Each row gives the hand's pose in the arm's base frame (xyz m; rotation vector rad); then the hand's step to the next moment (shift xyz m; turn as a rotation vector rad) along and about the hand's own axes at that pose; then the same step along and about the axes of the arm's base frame.
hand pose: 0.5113 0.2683 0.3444 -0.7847 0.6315 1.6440
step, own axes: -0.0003 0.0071 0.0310 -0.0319 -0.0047 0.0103
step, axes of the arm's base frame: -0.0119 0.0219 0.0198 0.0070 -0.0110 0.0313
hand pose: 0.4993 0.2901 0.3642 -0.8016 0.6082 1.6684
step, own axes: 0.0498 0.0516 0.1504 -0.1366 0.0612 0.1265
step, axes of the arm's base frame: -0.0858 0.1313 0.0562 -0.0651 -0.0045 0.1848
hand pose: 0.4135 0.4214 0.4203 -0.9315 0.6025 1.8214
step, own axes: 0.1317 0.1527 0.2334 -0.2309 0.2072 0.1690
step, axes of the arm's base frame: -0.2485 0.1802 0.0298 -0.1897 -0.0833 0.2862
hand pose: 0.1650 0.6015 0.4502 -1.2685 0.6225 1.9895
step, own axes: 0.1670 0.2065 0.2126 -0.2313 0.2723 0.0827
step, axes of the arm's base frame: -0.3289 0.0640 -0.0590 -0.1887 -0.1863 0.2533
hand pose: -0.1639 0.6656 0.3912 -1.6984 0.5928 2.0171
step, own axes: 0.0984 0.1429 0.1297 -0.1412 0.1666 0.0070
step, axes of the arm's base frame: -0.2017 -0.0358 -0.0705 -0.0806 -0.1392 0.1479
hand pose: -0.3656 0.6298 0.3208 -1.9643 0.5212 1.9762
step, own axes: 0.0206 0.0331 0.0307 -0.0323 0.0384 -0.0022
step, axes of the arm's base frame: -0.0428 -0.0160 -0.0193 -0.0152 -0.0338 0.0339
